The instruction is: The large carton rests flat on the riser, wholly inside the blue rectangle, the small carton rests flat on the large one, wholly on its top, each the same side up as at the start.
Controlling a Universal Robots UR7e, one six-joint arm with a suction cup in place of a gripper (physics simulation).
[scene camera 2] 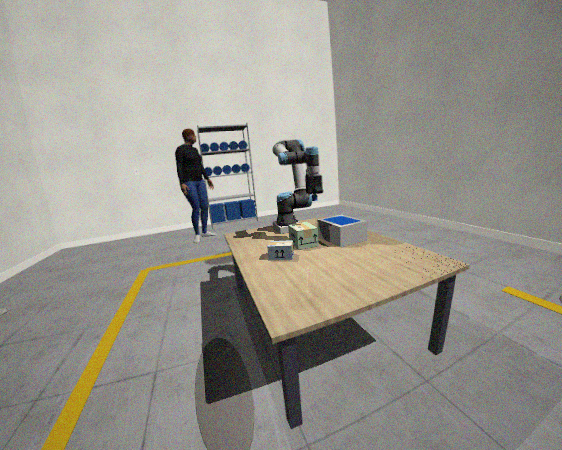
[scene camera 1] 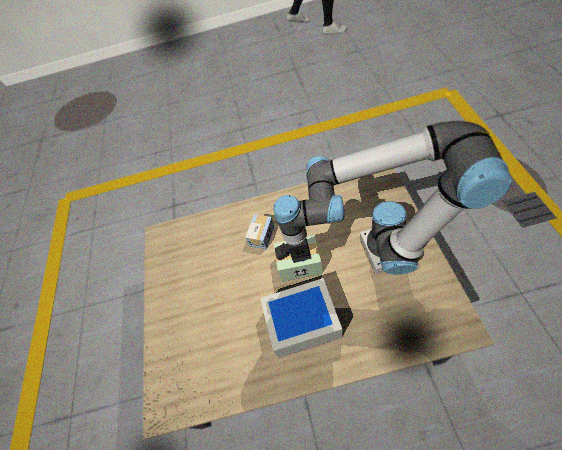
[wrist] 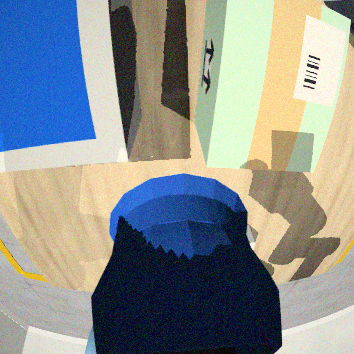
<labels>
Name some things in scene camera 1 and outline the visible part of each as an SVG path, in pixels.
A large carton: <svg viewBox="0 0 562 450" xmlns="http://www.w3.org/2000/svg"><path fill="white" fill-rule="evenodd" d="M287 243L285 241L274 243L274 249L283 243ZM315 235L306 237L312 259L293 263L291 255L281 261L276 259L277 269L282 282L323 274Z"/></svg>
A small carton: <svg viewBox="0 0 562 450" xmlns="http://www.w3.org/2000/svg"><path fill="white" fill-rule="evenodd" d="M254 214L245 238L249 246L267 249L274 229L272 217Z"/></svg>
</labels>
